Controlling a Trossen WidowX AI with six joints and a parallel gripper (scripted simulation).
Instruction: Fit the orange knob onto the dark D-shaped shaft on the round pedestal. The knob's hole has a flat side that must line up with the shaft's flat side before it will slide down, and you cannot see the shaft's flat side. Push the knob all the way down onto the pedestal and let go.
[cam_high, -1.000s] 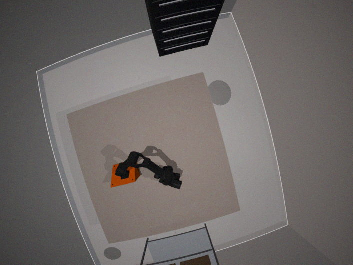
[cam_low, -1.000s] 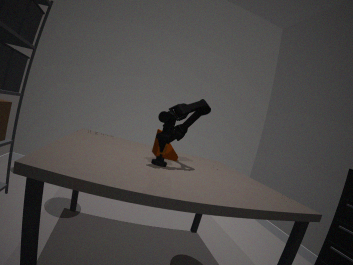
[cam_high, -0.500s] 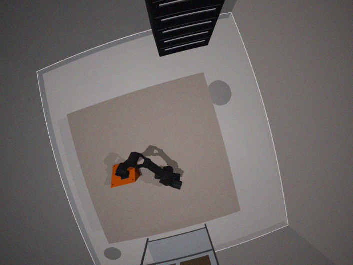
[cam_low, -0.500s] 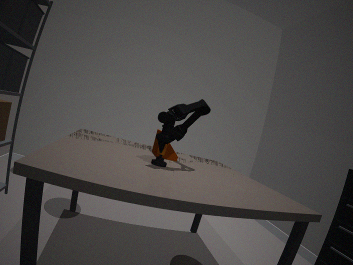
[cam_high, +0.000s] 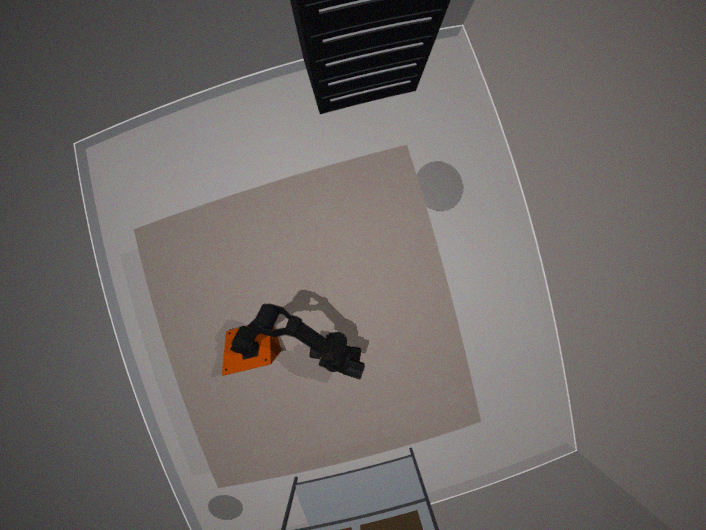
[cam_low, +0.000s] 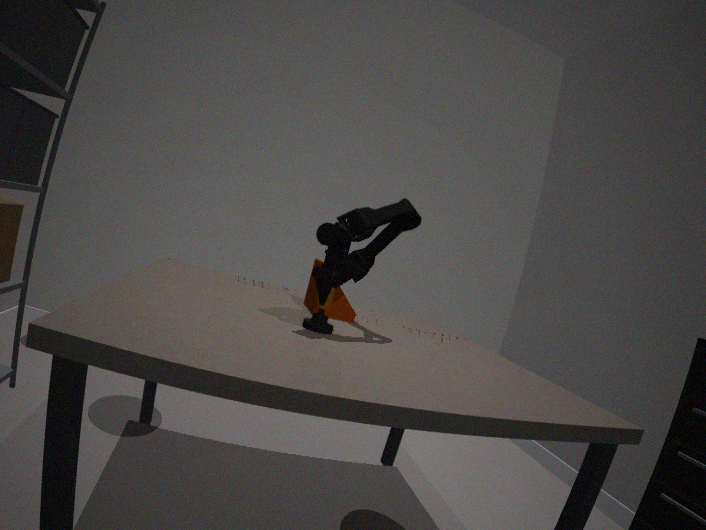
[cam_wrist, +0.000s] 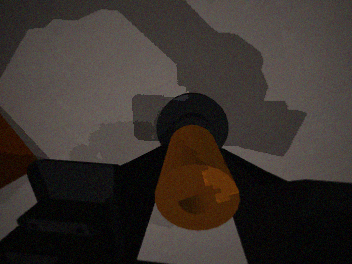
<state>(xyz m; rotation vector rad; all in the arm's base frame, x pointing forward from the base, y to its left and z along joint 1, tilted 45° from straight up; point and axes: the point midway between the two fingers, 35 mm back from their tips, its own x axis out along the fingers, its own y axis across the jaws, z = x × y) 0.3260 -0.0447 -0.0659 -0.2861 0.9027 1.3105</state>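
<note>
My gripper tip is 20 mm below the orange knob. The rest, counted from my gripper tip: round dark pedestal (40 mm below).
</note>
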